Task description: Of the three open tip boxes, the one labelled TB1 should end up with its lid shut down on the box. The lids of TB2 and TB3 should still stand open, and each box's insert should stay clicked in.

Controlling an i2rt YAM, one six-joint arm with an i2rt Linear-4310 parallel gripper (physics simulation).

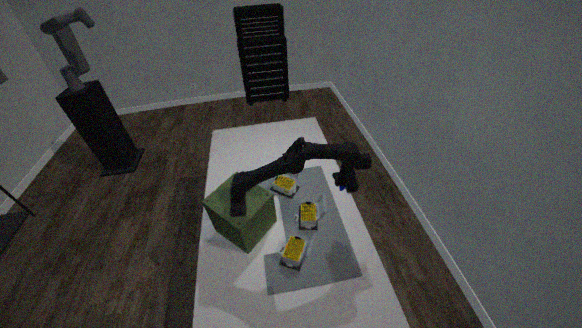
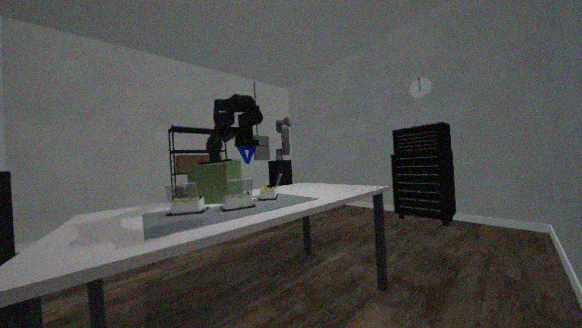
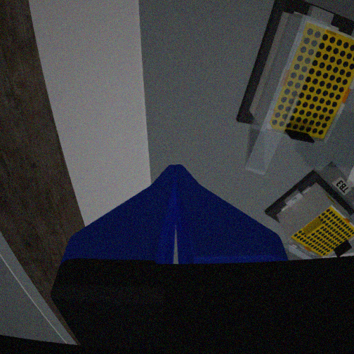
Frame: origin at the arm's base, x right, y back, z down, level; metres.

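Where they show: gripper, fingertip midpoint: (image 1: 340, 190) (image 2: 247, 163); arm's base, link origin: (image 1: 238, 198) (image 2: 215, 162).
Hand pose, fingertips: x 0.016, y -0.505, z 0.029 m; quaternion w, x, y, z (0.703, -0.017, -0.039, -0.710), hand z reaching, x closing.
Note:
Things, the pixels of their top centre, and the offset from my fingertips. Level surfaces: height alone.
- middle box, top centre: (image 2: 236, 194) (image 1: 306, 210) dx -0.012, dy +0.172, dz +0.147 m
- nearest box, top centre: (image 1: 291, 246) (image 2: 189, 198) dx +0.185, dy +0.282, dz +0.147 m
- grey mat, surface height: dz +0.213 m
- white table, surface height: dz +0.216 m
The box labelled TB3 (image 3: 307, 205) (image 1: 285, 185) (image 2: 268, 195) stands farthest along the grey mat, turned at an angle, its clear lid (image 2: 279, 179) upright. The middle box (image 1: 308, 216) (image 2: 238, 202) (image 3: 312, 80) has its clear lid (image 2: 240, 187) (image 3: 262, 155) standing open on the side toward my gripper. The nearest box (image 1: 293, 251) (image 2: 186, 205) also has its lid (image 2: 183, 189) open. I cannot read which of these two is TB1. Yellow inserts sit in all three. My gripper (image 1: 343, 188) (image 2: 247, 162) (image 3: 175, 176) is shut and empty, high above the mat's outer edge, beside the boxes.
The grey mat (image 1: 280, 281) (image 2: 162, 226) (image 3: 192, 100) lies on the white table (image 1: 245, 142). A green block (image 1: 250, 227) (image 2: 215, 182) under my arm's base stands beside the boxes. A black cabinet (image 1: 262, 55) (image 2: 422, 172) stands beyond the table.

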